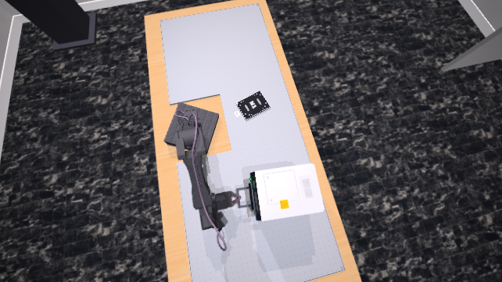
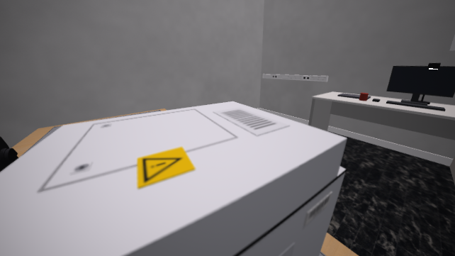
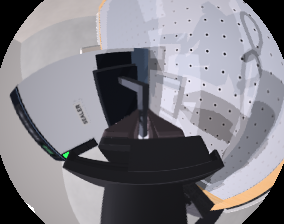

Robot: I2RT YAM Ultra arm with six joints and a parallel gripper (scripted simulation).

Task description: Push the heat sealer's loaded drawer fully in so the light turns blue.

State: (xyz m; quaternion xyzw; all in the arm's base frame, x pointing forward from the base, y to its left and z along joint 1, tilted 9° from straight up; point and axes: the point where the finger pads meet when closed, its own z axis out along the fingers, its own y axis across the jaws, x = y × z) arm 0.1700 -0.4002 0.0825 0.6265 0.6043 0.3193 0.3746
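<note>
Now: the sealer drawer 120 mm ahead of my hand, 10 mm to the right of it and 10 mm below it.
</note>
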